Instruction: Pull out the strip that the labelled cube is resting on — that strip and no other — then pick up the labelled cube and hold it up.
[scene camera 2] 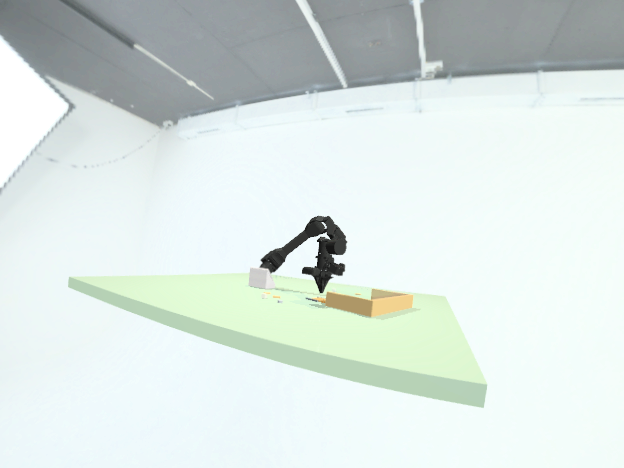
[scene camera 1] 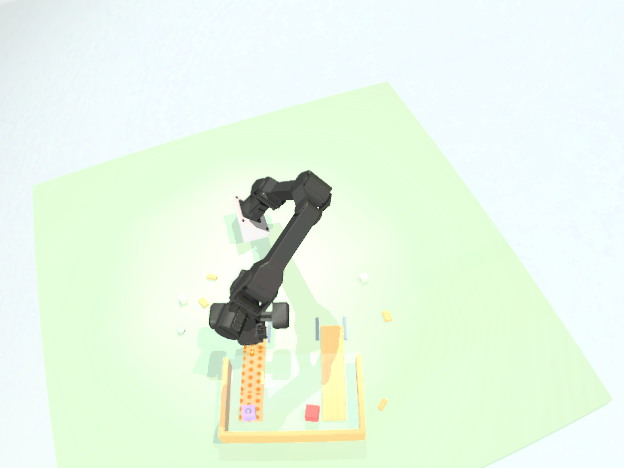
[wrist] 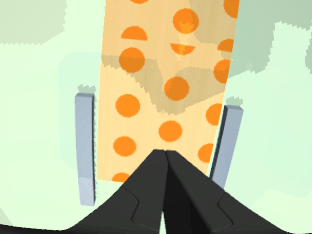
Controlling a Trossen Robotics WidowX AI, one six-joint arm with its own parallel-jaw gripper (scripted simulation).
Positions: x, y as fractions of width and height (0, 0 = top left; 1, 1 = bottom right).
My gripper shows in scene camera 2 (0.52, 0.63), in scene camera 1 (0.41, 0.71) and in the wrist view (0.52, 0.69).
